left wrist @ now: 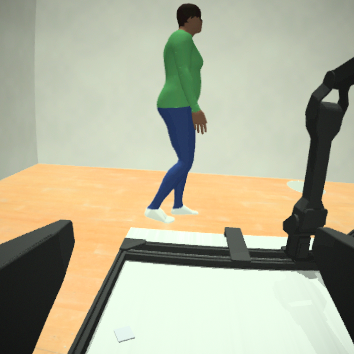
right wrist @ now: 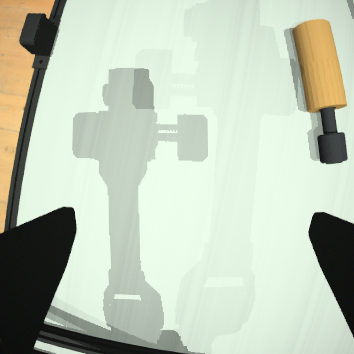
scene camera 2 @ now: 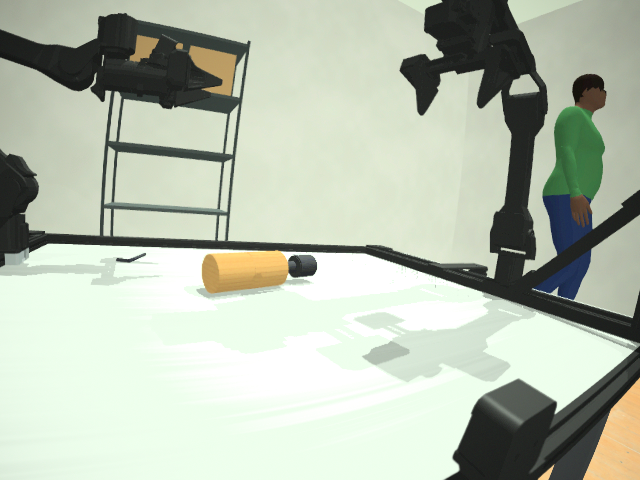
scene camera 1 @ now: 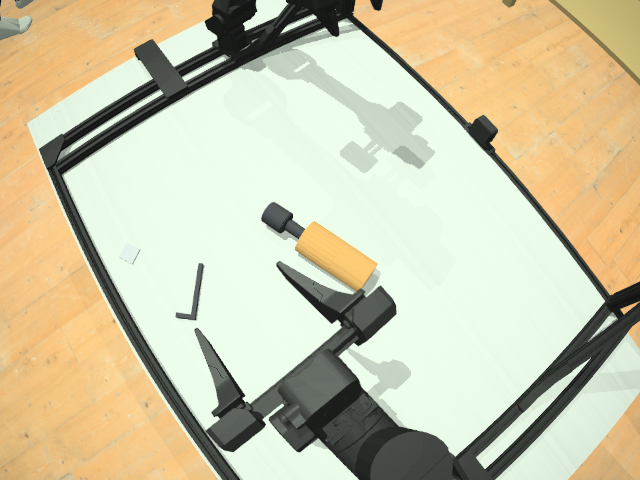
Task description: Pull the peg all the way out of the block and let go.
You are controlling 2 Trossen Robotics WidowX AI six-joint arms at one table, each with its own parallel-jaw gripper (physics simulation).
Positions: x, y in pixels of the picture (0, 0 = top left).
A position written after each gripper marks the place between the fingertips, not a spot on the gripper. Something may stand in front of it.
Labels:
The left gripper [scene camera 1: 236, 296] is open, holding nothing. The right gripper [scene camera 2: 447, 110] is open, with nothing in its grasp.

